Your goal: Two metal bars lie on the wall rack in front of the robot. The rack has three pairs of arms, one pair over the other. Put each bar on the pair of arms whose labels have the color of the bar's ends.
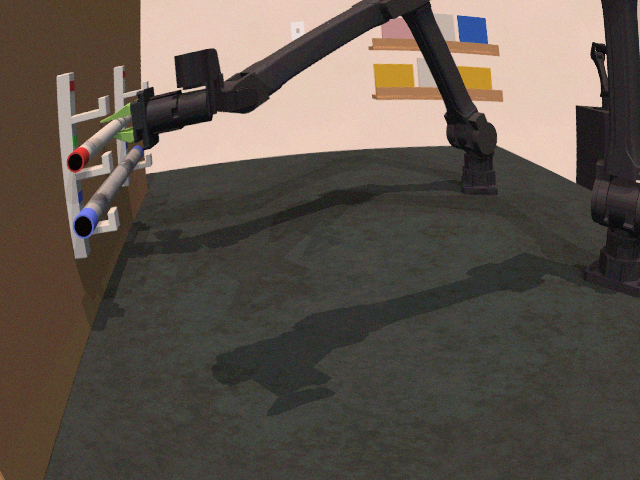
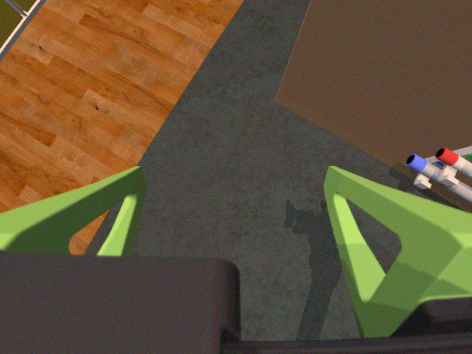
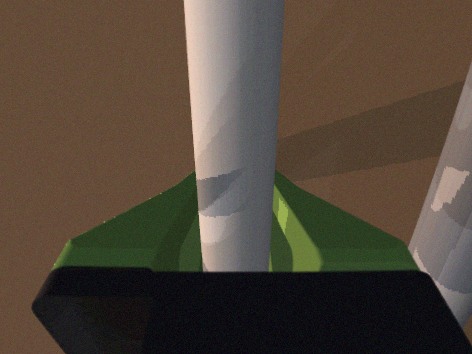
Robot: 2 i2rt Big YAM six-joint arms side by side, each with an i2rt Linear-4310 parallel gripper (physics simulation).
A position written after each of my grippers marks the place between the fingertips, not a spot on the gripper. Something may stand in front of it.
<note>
I see my left gripper (image 2: 235, 176), my right gripper (image 1: 101, 128), a red-ended bar (image 1: 81, 156), a blue-ended bar (image 1: 84, 224) and a brown wall panel (image 3: 103, 122).
The red-ended bar shows as well in image 3 (image 3: 234, 61). My right gripper also shows in image 3 (image 3: 235, 176). The brown wall panel is seen too in image 2 (image 2: 387, 84).
</note>
